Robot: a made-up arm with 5 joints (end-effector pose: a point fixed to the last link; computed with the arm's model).
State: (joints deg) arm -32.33 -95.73 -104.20 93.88 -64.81
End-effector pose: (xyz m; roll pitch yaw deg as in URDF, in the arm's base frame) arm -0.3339 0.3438 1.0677 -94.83 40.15 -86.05
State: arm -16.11 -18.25 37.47 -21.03 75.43
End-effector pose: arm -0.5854 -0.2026 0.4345 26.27 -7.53 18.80
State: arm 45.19 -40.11 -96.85 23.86 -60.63
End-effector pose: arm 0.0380 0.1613 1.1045 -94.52 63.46 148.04
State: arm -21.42 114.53 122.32 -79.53 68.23
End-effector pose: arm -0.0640 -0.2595 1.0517 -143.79 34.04 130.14
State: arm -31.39 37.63 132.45 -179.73 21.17
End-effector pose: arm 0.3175 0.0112 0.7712 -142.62 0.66 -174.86
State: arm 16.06 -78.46 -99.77 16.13 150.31
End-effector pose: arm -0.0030 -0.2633 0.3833 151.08 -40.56 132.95
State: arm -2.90 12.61 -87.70 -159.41 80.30
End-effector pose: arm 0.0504 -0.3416 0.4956 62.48 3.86 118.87
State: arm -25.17 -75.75 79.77 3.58 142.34
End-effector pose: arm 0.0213 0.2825 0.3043 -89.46 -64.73 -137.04
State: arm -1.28 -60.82 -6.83 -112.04 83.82
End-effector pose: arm -0.0381 0.5146 0.5584 59.87 10.49 -105.50
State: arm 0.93 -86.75 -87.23 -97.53 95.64
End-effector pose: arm 0.3111 0.1275 0.7887 54.64 36.48 -175.90
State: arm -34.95 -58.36 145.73 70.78 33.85
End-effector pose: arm 0.0485 0.4538 0.9375 -48.54 33.78 -133.50
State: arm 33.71 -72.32 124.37 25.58 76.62
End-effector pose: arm 0.2972 -0.2261 0.7001 -13.37 10.92 133.63
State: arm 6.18 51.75 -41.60 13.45 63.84
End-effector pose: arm -0.3375 0.3597 1.0397 -65.81 44.74 -84.98
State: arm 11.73 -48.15 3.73 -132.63 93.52
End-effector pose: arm 0.1405 0.4083 0.5800 47.00 12.80 -134.86
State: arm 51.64 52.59 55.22 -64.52 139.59
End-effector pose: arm -0.0731 0.4838 0.4411 18.79 -8.44 -118.98
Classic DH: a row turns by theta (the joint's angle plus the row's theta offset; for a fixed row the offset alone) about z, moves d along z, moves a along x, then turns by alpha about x. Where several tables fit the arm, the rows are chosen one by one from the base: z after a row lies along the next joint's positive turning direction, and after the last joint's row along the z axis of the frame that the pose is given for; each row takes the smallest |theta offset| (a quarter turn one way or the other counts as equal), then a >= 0, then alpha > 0; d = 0 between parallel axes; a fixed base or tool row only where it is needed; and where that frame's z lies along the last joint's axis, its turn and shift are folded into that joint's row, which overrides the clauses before.
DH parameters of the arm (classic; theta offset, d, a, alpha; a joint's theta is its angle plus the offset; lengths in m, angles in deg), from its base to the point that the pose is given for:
base (fixed): -47.44 0.8292 -0.1308 159.93
joint 1: -33.39 0.2033 -0.0331 86.7
joint 2: 28.49 -0.0044 0.0261 106.35
joint 3: -78.44 -0.0731 0.0006 38.17
joint 4: -76.92 0.1056 0.013 -90
joint 5: -79.15 0.0191 0.4741 86.69
tool (fixed): 167.02 -0.1271 0 0

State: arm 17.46 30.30 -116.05 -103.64 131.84
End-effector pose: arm -0.5562 -0.0075 0.3961 127.32 -21.75 32.86
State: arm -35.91 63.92 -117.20 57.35 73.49
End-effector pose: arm -0.2408 0.3913 0.9828 -132.41 30.22 -79.96
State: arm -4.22 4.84 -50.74 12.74 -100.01
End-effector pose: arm 0.2802 -0.0616 0.7170 -147.38 -14.94 164.81
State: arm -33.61 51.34 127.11 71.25 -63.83
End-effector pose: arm 0.2013 -0.3331 0.6665 -22.46 20.08 119.02
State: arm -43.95 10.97 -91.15 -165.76 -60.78
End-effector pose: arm -0.2544 0.4971 0.9013 114.21 41.94 -53.06
